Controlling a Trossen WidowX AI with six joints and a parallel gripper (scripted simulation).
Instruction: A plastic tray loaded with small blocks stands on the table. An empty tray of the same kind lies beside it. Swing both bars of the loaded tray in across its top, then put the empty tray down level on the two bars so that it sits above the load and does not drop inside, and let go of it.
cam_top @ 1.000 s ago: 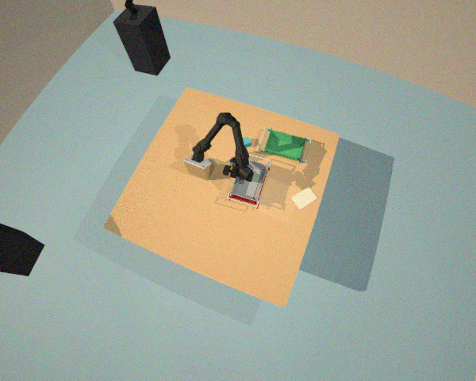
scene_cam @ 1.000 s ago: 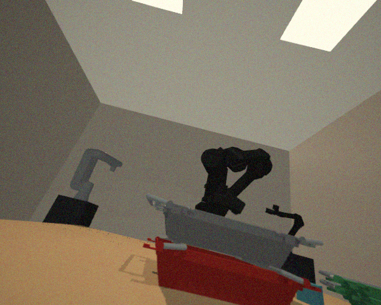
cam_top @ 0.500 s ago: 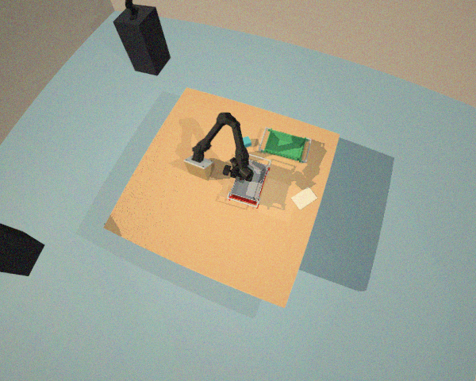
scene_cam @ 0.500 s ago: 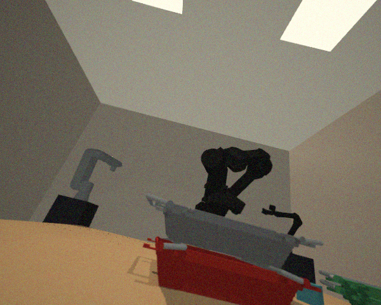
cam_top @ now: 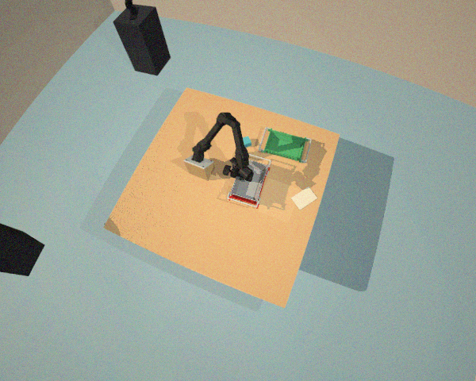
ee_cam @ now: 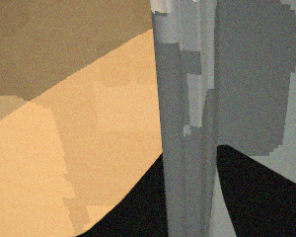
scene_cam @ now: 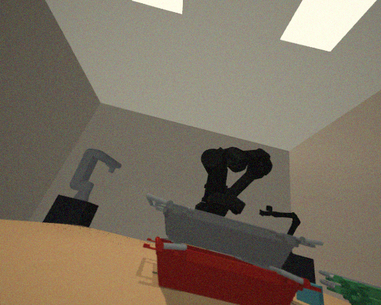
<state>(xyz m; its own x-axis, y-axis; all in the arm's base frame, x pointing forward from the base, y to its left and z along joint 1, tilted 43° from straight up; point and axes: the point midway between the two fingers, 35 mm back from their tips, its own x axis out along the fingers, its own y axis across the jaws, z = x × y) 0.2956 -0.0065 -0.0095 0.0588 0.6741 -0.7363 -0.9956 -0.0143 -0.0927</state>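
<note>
Now: gripper tip 70 mm short of the grey tray, 10 mm to the right of it and 30 mm below it. Also, from my gripper tip: teal block (70 mm behind, 320 mm to the left, 60 mm below); then flat piece (440 mm ahead, 60 mm to the left, 80 mm below).
</note>
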